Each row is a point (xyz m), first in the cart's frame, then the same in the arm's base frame.
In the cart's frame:
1: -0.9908 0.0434 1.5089
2: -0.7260 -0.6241 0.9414
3: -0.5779 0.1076 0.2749
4: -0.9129 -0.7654 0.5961
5: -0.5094 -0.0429 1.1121
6: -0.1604 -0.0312 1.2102
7: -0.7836 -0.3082 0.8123
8: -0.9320 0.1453 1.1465
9: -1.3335 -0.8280 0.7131
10: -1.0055 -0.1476 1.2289
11: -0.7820 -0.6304 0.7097
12: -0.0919 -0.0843 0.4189
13: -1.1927 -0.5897 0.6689
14: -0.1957 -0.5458 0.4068
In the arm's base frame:
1: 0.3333 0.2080 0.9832
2: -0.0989 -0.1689 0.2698
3: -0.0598 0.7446 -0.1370
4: -0.4881 -0.1043 0.1340
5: 0.4023 0.2247 0.3574
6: 0.7059 0.1288 0.1837
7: -0.0754 0.1759 0.2877
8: 0.2106 0.4494 0.7152
9: -0.7402 -0.1367 0.4944
10: 0.0794 0.1691 0.7616
11: -0.2734 -0.0604 0.1488
12: 0.2765 0.4253 -0.4175
13: -0.5641 0.0667 0.4158
14: -0.0033 0.0451 -0.4500

